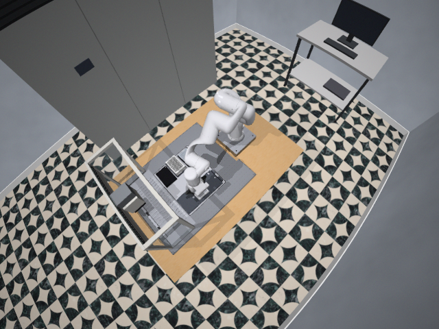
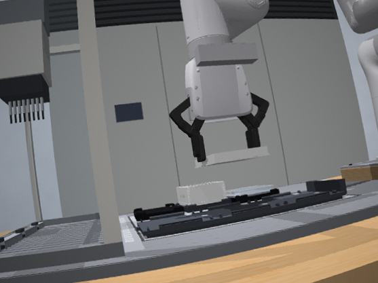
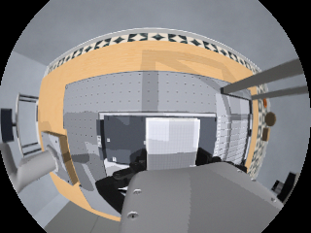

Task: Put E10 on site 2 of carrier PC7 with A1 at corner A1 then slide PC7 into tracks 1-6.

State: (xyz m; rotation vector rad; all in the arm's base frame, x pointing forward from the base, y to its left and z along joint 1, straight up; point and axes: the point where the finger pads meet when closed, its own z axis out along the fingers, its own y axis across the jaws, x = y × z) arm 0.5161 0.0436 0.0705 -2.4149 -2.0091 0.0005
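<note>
The carrier PC7 lies 9 cm below my hand and 1 cm behind it. Also, from my hand: plate E01: 23 cm to the right, 16 cm behind, 9 cm below; then black plate nest: 27 cm to the right, 10 cm below, 5 cm ahead; then instrument frame post: 22 cm ahead, 14 cm above, 11 cm to the left.
</note>
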